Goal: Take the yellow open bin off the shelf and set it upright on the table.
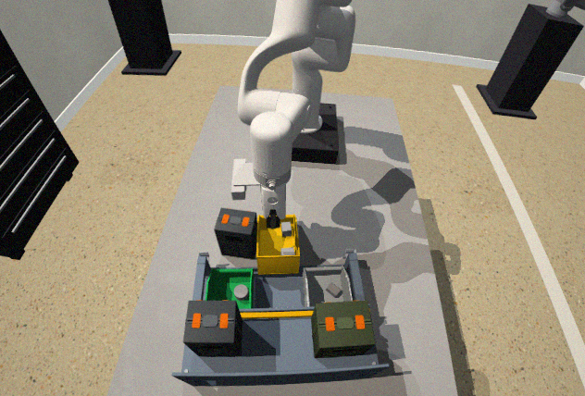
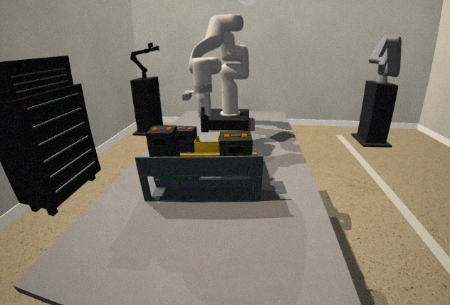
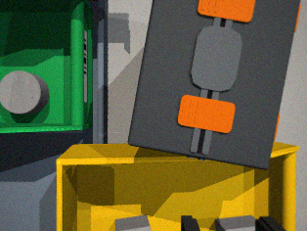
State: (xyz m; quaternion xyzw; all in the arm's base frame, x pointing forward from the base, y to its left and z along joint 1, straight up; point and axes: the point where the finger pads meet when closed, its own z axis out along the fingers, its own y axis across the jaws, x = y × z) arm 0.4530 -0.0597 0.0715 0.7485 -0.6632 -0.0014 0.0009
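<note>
My gripper is now 10 mm short of the yellow open bin, 10 mm to the right of it and 90 mm above it. Also, from my hand: green bin (190 mm ahead, 80 mm to the right, 90 mm below); grey shelf (200 mm ahead, 30 mm to the left, 70 mm below); yellow bar (220 mm ahead, 40 mm to the left, 30 mm below).
</note>
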